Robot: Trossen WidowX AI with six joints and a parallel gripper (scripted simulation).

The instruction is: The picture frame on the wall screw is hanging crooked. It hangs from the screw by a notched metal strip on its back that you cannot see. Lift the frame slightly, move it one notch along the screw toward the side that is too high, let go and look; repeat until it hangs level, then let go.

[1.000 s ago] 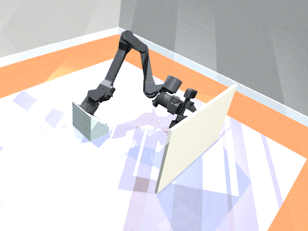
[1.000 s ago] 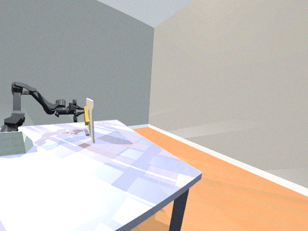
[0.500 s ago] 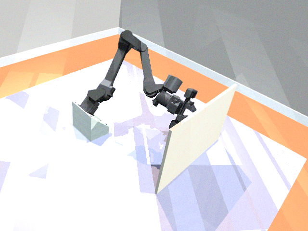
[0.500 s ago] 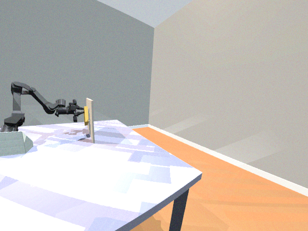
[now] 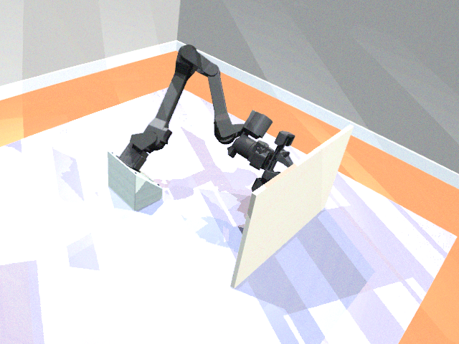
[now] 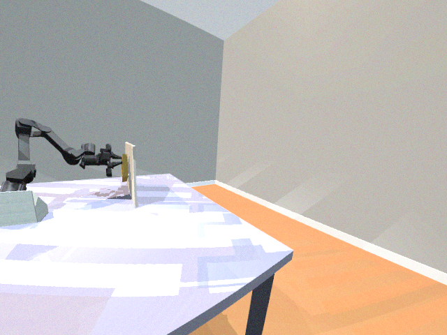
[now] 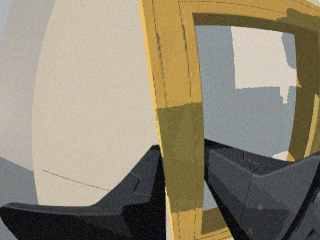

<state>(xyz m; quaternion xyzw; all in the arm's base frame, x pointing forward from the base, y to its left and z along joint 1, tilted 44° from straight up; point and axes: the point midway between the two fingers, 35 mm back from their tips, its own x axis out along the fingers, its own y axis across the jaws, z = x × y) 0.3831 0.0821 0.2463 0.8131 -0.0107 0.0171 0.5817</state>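
Now: gripper tip 20 mm to the left of the picture frame and 50 mm above it. Round my gripper tip: cream wall panel: 20 mm ahead, 20 mm to the right, 50 mm below.
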